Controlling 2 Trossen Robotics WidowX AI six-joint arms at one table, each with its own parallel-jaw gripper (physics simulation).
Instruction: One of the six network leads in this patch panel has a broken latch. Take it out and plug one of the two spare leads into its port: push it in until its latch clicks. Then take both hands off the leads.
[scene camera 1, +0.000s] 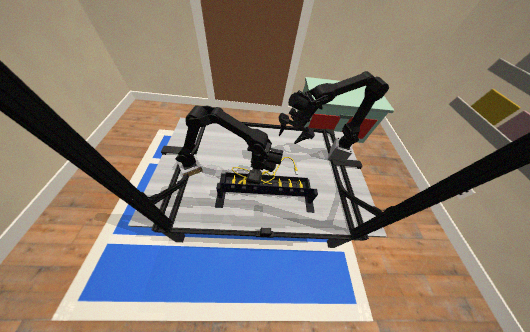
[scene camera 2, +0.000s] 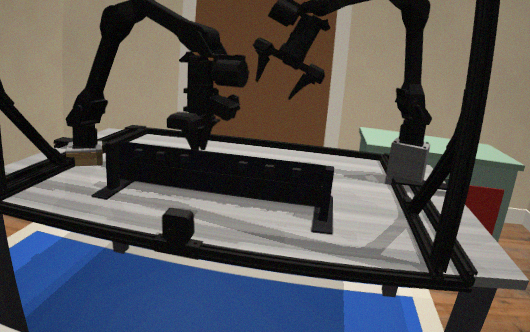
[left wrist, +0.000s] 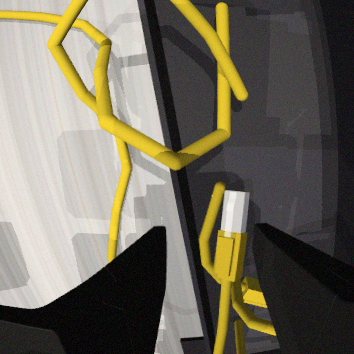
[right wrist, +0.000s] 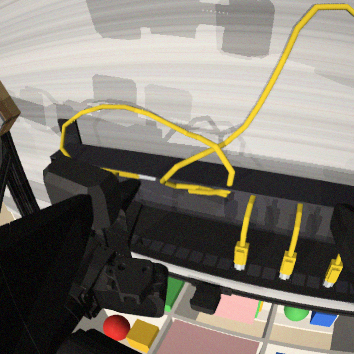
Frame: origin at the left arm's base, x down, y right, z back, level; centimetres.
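Seen in the pictures: left gripper, fingertip midpoint: (scene camera 1: 256, 174) (left wrist: 209, 236) (right wrist: 137, 191); right gripper, fingertip midpoint: (scene camera 1: 286, 139) (scene camera 2: 272, 90) (right wrist: 219, 212); left arm's base, origin of the base link: (scene camera 1: 188, 163) (scene camera 2: 84, 145); right arm's base, origin of the base link: (scene camera 1: 344, 144) (scene camera 2: 411, 142).
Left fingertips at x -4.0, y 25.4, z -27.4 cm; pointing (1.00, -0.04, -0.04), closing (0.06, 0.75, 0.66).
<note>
Pixels of each thing's top centre, then the offset from my left fingertips to it. "spot": a spot on its surface instead. Level surfaces: height alone.
- black patch panel, middle of its top: (right wrist: 181, 255) (scene camera 2: 217, 149) (scene camera 1: 268, 182) dy +8.1, dx -2.5, dz -1.9 cm
- yellow plug with a clear tip, surface spot: (left wrist: 231, 257) (right wrist: 128, 175) spot: dy -1.2, dx +3.5, dz +3.4 cm
- plug, surface spot: (left wrist: 255, 292) spot: dy -2.2, dx +4.8, dz +7.4 cm
- cable's plug end, surface spot: (scene camera 1: 296, 172) spot: dy +6.0, dx +7.7, dz -24.7 cm
- table, its level: dx +8.3 cm
The black patch panel (scene camera 1: 265, 189) (scene camera 2: 220, 175) (right wrist: 190, 230) stands across the table. Three yellow leads (right wrist: 241, 255) (right wrist: 288, 265) (right wrist: 333, 272) sit in its ports at the right; more plugs show at its left. My left gripper (scene camera 2: 198, 146) (left wrist: 209, 236) is partly open, low behind the panel's left half. A yellow plug with a clear tip (left wrist: 231, 257) (right wrist: 127, 175) shows between its fingers in the left wrist view, apart from both. Another plug (left wrist: 255, 292) is partly hidden by a finger. My right gripper (scene camera 1: 289, 138) (scene camera 2: 274, 90) is wide open and empty, high up. No broken latch can be made out.
Loose yellow cables (left wrist: 140, 142) (right wrist: 270, 80) loop behind and over the panel's rear edge. One cable's plug end (scene camera 1: 296, 172) lies behind the panel's right half. A black frame (scene camera 2: 250, 257) edges the table (scene camera 2: 250, 220). A green cabinet (scene camera 2: 440, 145) stands beyond the right arm.
</note>
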